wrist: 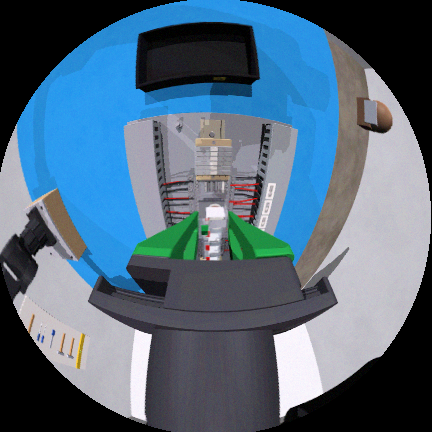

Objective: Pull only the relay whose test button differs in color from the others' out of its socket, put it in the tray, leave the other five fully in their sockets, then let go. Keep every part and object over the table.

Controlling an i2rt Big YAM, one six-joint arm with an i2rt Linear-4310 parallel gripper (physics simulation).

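Places are measured from the arm's base along level axes (x back, y down, z right), in millimetres.
Pixels of known places: gripper, fingertip midpoint: (212, 216); arm's base, link origin: (41, 226).
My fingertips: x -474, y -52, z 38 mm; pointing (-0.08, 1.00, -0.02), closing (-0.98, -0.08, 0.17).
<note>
For each thing: its top centre in the pictures, then the offset to it from my fingertips. "spot": a spot on its surface instead. Level surfaces: height alone.
- relay with the green test button, top centre: (213, 229) dx +1, dy -13, dz +5 mm
- black tray, surface spot: (197, 82) spot: dx -13, dy +113, dz -158 mm
- blue table top, surface height: dy +115 mm
The relay with the green test button (204, 229) has a pale, clear body with a white top (215, 213) and is between the green fingers in the wrist view. My gripper (212, 216) is shut on this relay. The relay looks raised above the row, though its lower end is hidden. Other relays (215, 248) with red test buttons (207, 247) show below it in the view, partly hidden by the fingers and gripper body. The black tray (197, 83) lies beyond the panel at the top of the view.
A grey panel (136, 160) holds terminal blocks (214, 159), red and black wires, and slotted ducts (159, 150) on both sides. White labels (270, 191) are at right. The blue table top (85, 150) surrounds the panel. A brown rounded object (383, 116) is far right.
</note>
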